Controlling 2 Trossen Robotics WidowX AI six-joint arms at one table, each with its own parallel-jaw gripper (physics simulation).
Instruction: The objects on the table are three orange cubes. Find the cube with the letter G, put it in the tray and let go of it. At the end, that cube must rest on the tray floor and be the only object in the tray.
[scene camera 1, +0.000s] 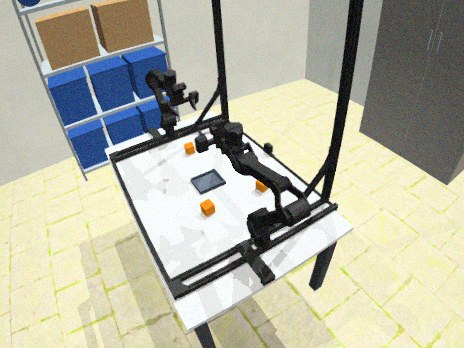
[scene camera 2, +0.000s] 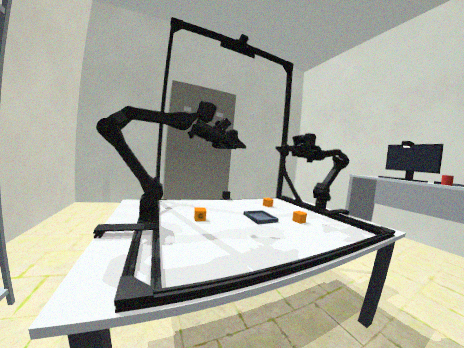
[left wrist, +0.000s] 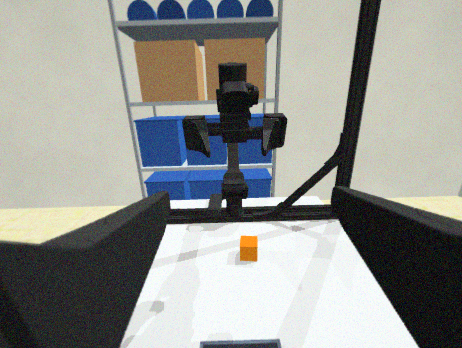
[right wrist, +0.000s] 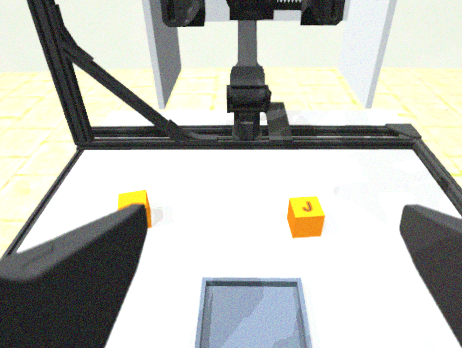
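Note:
An orange cube, nearest the right arm's base, bears a blurred round letter like a G in scene camera 2. A cube marked J and a third cube, its letter unseen, lie nearer the left arm. The tray is empty. My left gripper and right gripper are open, empty, high above the table.
Black rails edge the white table. A tall black frame rises at one long side. A shelf rack with boxes stands behind the right arm, a desk with a monitor behind the left arm.

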